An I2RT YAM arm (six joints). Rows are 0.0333 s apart.
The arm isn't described. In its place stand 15 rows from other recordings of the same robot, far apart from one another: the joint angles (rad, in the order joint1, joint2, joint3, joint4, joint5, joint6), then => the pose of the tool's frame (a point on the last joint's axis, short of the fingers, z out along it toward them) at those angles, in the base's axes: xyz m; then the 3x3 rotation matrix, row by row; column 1 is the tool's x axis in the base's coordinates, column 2 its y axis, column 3 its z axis.
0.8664, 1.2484, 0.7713, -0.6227, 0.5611, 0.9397 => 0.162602 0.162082 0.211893; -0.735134 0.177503 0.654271; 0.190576 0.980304 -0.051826; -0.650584 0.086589 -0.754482
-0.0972, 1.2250, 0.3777, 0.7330, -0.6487, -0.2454 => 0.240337 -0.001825 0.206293; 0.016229 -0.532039 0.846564; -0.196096 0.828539 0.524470; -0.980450 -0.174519 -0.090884
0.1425, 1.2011, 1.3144, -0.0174, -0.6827, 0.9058 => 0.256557 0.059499 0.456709; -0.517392 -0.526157 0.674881; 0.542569 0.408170 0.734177; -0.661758 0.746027 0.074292
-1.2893, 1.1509, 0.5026, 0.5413, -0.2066, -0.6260 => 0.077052 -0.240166 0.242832; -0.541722 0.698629 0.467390; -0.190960 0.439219 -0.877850; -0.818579 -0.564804 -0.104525
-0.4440, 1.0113, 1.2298, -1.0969, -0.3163, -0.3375 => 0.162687 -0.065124 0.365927; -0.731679 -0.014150 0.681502; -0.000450 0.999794 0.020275; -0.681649 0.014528 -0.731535
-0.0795, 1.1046, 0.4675, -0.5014, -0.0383, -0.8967 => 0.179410 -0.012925 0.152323; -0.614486 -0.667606 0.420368; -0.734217 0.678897 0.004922; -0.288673 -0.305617 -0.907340
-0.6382, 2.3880, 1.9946, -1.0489, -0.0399, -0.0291 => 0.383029 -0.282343 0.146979; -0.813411 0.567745 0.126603; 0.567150 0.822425 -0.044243; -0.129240 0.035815 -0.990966
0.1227, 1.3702, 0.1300, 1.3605, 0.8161, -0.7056 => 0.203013 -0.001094 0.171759; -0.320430 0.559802 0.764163; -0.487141 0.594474 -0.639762; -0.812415 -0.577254 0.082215
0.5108, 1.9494, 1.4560, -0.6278, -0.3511, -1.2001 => 0.350339 0.210370 0.198859; 0.264790 -0.945831 0.187859; -0.854888 -0.140114 0.499534; -0.446153 -0.292870 -0.845680
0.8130, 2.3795, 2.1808, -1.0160, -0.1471, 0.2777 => 0.340608 0.367542 0.203871; -0.826126 -0.548151 0.130564; -0.478487 0.804792 0.351226; -0.297601 0.227684 -0.927143
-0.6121, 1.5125, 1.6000, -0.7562, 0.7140, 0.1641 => 0.250642 -0.204447 0.395676; -0.360950 0.926188 0.109046; 0.404255 0.260763 -0.876687; -0.840412 -0.272358 -0.468539
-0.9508, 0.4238, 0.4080, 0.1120, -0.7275, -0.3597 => 0.092125 -0.088300 0.287849; -0.026340 0.228593 0.973166; -0.415545 0.882904 -0.218638; -0.909191 -0.410153 0.071735
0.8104, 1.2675, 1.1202, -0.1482, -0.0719, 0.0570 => 0.202886 0.217005 0.356953; -0.244254 -0.757371 0.605581; -0.174338 0.648618 0.740878; -0.953911 0.075386 -0.290466
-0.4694, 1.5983, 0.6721, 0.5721, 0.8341, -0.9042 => 0.268357 -0.165680 0.183663; -0.917020 0.327974 0.226951; -0.126938 0.299439 -0.945634; -0.378101 -0.895974 -0.232960
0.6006, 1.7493, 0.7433, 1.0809, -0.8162, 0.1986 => 0.271451 0.217388 0.205833; -0.134109 -0.979270 0.151804; 0.071949 0.143161 0.987081; -0.988351 0.143298 0.051258
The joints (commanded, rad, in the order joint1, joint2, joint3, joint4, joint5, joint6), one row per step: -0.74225 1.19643 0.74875 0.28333 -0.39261 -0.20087; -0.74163 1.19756 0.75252 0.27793 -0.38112 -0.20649; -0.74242 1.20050 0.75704 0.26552 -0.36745 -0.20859; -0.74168 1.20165 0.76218 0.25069 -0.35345 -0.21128; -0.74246 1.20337 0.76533 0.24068 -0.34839 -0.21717; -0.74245 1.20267 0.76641 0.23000 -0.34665 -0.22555; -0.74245 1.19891 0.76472 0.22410 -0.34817 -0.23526; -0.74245 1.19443 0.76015 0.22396 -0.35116 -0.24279; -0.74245 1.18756 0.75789 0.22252 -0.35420 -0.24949; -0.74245 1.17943 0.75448 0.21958 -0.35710 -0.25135; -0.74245 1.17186 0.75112 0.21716 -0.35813 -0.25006; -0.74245 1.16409 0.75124 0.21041 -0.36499 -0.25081
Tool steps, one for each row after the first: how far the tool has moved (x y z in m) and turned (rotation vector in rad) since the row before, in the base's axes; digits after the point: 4 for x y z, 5 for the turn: 0.0002 -0.0005 0.0004 -0.00475 0.00522 -0.00985; 0.0001 -0.0010 -0.0005 0.00365 0.01030 -0.01392; 0.0001 -0.0005 -0.0001 0.00298 0.01069 -0.01257; 0.0000 -0.0005 -0.0004 -0.00029 0.00916 -0.00468; -0.0002 0.0001 -0.0006 -0.00186 0.00991 -0.00012; -0.0006 0.0007 -0.0002 -0.00600 0.00621 0.00337; -0.0008 0.0008 -0.0005 -0.00623 0.00252 0.00440; -0.0010 0.0010 0.0008 -0.00778 -0.00031 0.00428; -0.0012 0.0013 0.0006 -0.00246 -0.00104 0.00320; -0.0012 0.0011 0.0005 0.00012 -0.00193 0.00076; -0.0010 0.0012 0.0013 -0.00044 -0.00151 0.00686
